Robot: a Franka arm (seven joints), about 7 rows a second.
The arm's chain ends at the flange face. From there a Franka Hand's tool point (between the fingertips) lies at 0.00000 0.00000 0.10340 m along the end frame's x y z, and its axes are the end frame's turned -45 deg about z.
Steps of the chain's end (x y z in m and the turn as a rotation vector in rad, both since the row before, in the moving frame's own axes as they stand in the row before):
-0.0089, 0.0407, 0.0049, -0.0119, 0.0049, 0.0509
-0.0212, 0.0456, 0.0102, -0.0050, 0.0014, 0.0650
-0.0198, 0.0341, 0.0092, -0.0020, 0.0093, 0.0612
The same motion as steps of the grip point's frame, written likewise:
-0.0356, 0.0237, 0.0049, -0.0119, -0.0049, 0.0509
-0.0475, 0.0177, 0.0102, -0.0045, -0.0025, 0.0650
-0.0376, 0.0110, 0.0092, -0.0080, 0.0052, 0.0612

